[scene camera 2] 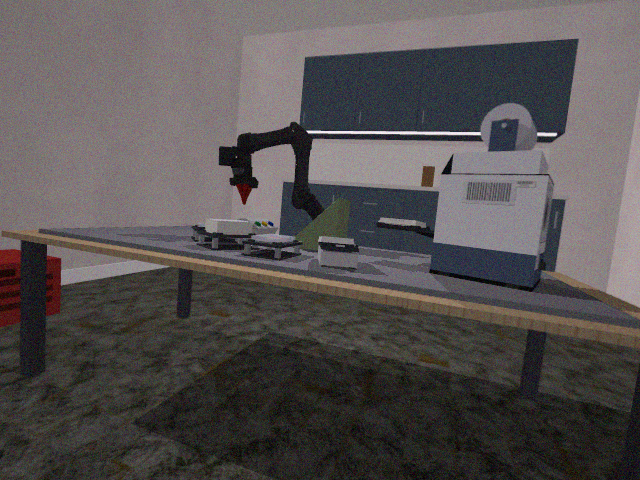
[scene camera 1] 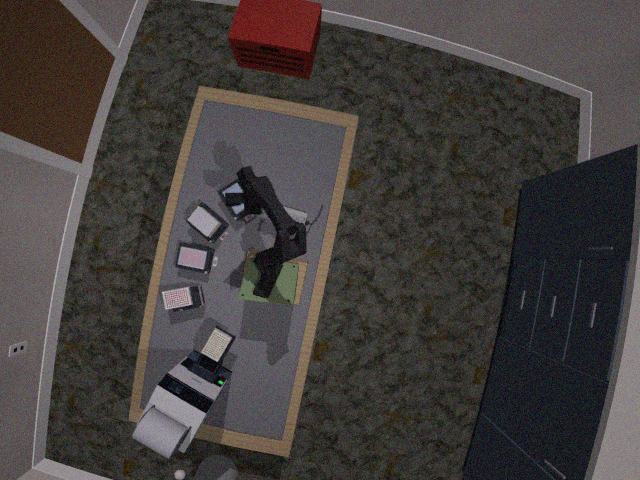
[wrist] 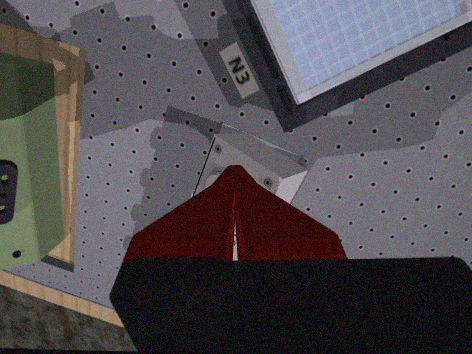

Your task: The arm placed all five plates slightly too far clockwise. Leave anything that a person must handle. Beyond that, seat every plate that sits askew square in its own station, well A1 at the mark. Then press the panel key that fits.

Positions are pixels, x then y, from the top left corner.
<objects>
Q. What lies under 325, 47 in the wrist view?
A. A blue-topped well plate.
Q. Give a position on a white label reading N3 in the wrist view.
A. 232, 56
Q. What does the gripper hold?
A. Nothing.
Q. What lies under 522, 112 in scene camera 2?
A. A white cylinder.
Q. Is the gripper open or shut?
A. Shut.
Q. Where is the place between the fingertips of the gripper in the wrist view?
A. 234, 176
</objects>
